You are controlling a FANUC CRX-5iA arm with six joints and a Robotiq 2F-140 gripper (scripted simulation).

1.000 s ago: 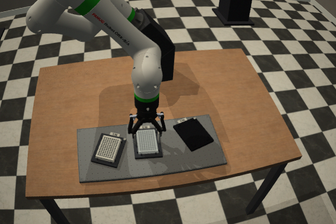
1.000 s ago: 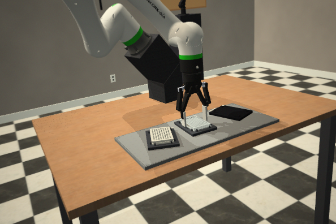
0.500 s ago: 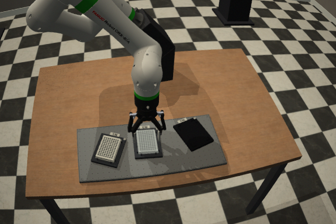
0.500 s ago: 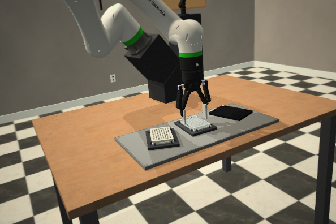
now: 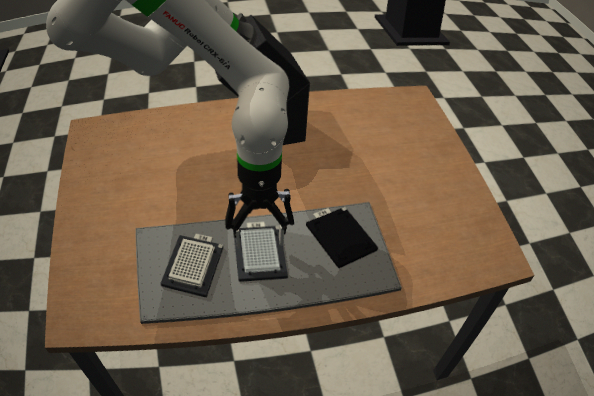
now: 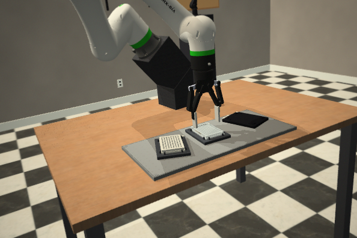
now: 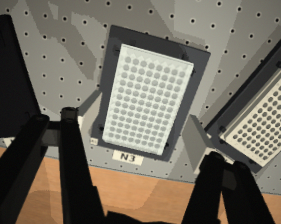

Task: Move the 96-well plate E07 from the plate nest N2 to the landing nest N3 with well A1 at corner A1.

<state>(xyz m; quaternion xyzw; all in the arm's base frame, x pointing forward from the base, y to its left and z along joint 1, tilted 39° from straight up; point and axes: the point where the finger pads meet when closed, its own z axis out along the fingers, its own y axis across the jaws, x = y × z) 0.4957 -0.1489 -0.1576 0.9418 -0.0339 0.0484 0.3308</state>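
Now: hand 50 mm above the plate. From my hand the other things lie so: landing nest N3: 60 mm below; then N3 label: 100 mm behind, 10 mm to the left, 70 mm below; then plate nest N2: 10 mm behind, 220 mm to the left, 60 mm below.
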